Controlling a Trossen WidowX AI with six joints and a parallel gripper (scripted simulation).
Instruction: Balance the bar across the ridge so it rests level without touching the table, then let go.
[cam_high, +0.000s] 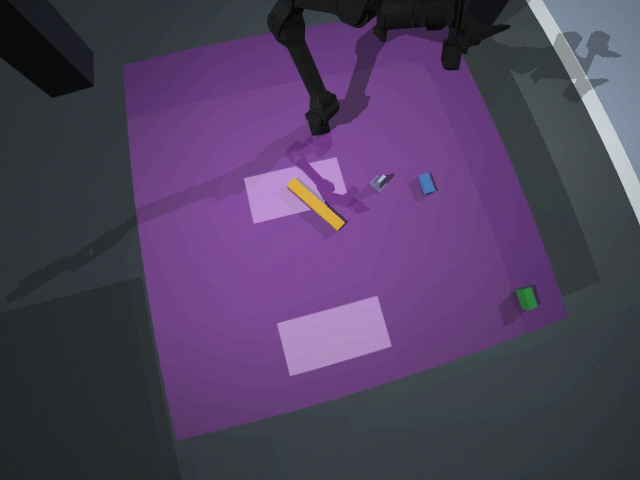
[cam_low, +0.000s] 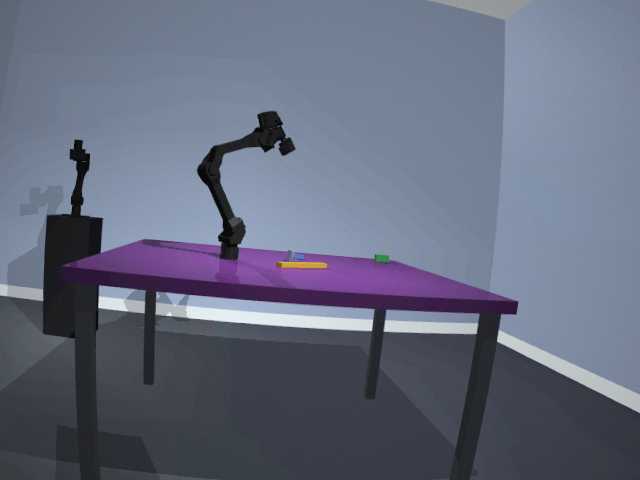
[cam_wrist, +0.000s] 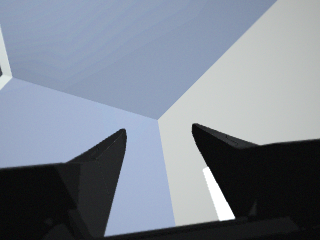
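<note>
Right now my gripper tip is 80 mm short of the yellow bar, 330 mm to the left of it and 540 mm above it. From my gripper tip the other things lie so: grey ridge: 60 mm ahead, 110 mm to the right, 500 mm below; green block: 550 mm ahead, 260 mm to the left, 530 mm below; blue block: 100 mm ahead, 50 mm to the left, 540 mm below.
</note>
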